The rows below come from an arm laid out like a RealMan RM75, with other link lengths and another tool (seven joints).
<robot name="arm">
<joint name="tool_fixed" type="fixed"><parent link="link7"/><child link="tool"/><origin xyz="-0.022 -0.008 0.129" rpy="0 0.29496 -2.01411"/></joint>
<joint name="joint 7" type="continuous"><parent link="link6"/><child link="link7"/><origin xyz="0 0 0.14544" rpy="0 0 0"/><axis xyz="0 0 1"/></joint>
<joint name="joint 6" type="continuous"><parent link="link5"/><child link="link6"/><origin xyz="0 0 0" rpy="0 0 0"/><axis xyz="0 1 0"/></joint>
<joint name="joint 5" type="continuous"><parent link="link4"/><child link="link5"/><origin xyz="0 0 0.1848" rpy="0 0 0"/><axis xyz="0 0 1"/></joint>
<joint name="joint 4" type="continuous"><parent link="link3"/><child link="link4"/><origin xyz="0 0 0" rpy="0 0 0"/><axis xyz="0 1 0"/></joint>
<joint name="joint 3" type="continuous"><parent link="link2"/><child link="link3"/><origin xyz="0 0 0.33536" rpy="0 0 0"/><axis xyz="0 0 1"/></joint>
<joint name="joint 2" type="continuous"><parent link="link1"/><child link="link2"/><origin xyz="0 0 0" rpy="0 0 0"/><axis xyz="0 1 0"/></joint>
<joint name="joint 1" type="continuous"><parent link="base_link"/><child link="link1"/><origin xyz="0 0 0.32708" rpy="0 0 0"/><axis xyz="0 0 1"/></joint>
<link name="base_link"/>
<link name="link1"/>
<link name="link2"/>
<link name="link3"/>
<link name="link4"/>
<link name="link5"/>
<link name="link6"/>
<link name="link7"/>
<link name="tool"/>
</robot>
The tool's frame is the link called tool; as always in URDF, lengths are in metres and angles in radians. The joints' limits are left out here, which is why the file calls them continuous.
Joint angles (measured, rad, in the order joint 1, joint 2, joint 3, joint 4, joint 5, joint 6, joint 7), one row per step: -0.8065, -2.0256, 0.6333, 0.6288, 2.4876, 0.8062, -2.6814; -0.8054, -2.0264, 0.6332, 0.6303, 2.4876, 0.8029, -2.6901; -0.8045, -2.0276, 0.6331, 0.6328, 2.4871, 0.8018, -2.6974; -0.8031, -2.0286, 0.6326, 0.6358, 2.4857, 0.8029, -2.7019; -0.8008, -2.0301, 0.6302, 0.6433, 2.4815, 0.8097, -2.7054; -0.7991, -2.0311, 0.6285, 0.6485, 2.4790, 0.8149, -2.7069; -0.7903, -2.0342, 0.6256, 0.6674, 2.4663, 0.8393, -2.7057; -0.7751, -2.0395, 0.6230, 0.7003, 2.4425, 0.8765, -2.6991; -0.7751, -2.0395, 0.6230, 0.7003, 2.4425, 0.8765, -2.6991; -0.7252, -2.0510, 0.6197, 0.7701, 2.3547, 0.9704, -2.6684; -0.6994, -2.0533, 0.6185, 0.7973, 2.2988, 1.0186, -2.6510; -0.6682, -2.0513, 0.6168, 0.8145, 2.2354, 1.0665, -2.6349; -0.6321, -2.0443, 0.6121, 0.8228, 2.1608, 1.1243, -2.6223
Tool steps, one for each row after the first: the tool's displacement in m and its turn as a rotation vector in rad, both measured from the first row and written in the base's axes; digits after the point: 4 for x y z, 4 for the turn. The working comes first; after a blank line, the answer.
Tool pose at each row, in the base's axes (x y z in m, rotation vector in rad; the steps are taken from these numbers as rounded here): -0.3559, 0.5645, -0.0040, 0.7091, -2.4854, -1.0561; -0.3563, 0.5648, -0.0035, 0.7218, -2.4836, -1.0608; -0.3561, 0.5650, -0.0033, 0.7319, -2.4837, -1.0639; -0.3559, 0.5648, -0.0032, 0.7394, -2.4851, -1.0656; -0.3545, 0.5645, -0.0028, 0.7471, -2.4912, -1.0675; -0.3537, 0.5642, -0.0026, 0.7511, -2.4952, -1.0680; -0.3511, 0.5614, -0.0027, 0.7569, -2.5135, -1.0628; -0.3464, 0.5574, -0.0020, 0.7578, -2.5426, -1.0599; -0.3464, 0.5574, -0.0020, 0.7578, -2.5426, -1.0599; -0.3358, 0.5430, -0.0014, 0.7649, -2.6306, -1.0504; -0.3289, 0.5355, -0.0001, 0.7694, -2.6838, -1.0474; -0.3247, 0.5262, 0.0024, 0.7878, -2.7387, -1.0432; -0.3206, 0.5144, 0.0065, 0.8223, -2.8052, -1.0333

-0.0004, 0.0003, 0.0005, 0.0057, -0.0050, 0.0064; -0.0002, 0.0005, 0.0007, 0.0097, -0.0101, 0.0110; 0.0000, 0.0003, 0.0008, 0.0121, -0.0150, 0.0139; 0.0014, 0.0000, 0.0012, 0.0144, -0.0238, 0.0145; 0.0022, -0.0003, 0.0014, 0.0153, -0.0289, 0.0146; 0.0048, -0.0031, 0.0013, 0.0115, -0.0459, 0.0102; 0.0095, -0.0071, 0.0020, 0.0079, -0.0697, -0.0024; 0.0095, -0.0071, 0.0020, 0.0079, -0.0697, -0.0024; 0.0201, -0.0215, 0.0026, -0.0017, -0.1437, -0.0382; 0.0270, -0.0290, 0.0039, -0.0050, -0.1890, -0.0603; 0.0312, -0.0383, 0.0064, -0.0061, -0.2418, -0.0761; 0.0353, -0.0501, 0.0105, -0.0078, -0.3108, -0.0885
